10 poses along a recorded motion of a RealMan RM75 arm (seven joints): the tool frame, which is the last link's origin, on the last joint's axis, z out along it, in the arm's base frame.
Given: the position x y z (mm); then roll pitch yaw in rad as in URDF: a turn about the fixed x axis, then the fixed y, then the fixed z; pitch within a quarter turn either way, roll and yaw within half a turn.
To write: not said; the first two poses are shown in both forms.
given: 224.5 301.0 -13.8 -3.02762 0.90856 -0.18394
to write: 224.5 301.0 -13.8 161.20 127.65 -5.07
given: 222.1 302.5 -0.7 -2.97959 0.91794 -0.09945
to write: 222.1 302.5 -0.7 162.68 126.83 -7.03
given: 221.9 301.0 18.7 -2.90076 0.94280 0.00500
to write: 221.9 301.0 18.7 163.40 124.79 -9.82
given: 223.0 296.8 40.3 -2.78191 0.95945 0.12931
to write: 223.0 296.8 40.3 162.74 122.50 -13.86
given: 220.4 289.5 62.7 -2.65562 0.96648 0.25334
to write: 220.4 289.5 62.7 161.82 120.16 -17.87
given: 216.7 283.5 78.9 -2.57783 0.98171 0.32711
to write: 216.7 283.5 78.9 161.49 118.01 -19.65
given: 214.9 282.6 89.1 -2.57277 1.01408 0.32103
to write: 214.9 282.6 89.1 161.41 116.44 -18.53
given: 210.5 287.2 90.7 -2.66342 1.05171 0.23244
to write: 210.5 287.2 90.7 162.48 116.13 -14.73
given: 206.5 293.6 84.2 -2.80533 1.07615 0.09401
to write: 206.5 293.6 84.2 163.73 116.62 -10.09
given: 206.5 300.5 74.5 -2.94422 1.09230 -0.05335
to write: 206.5 300.5 74.5 164.25 116.84 -5.81
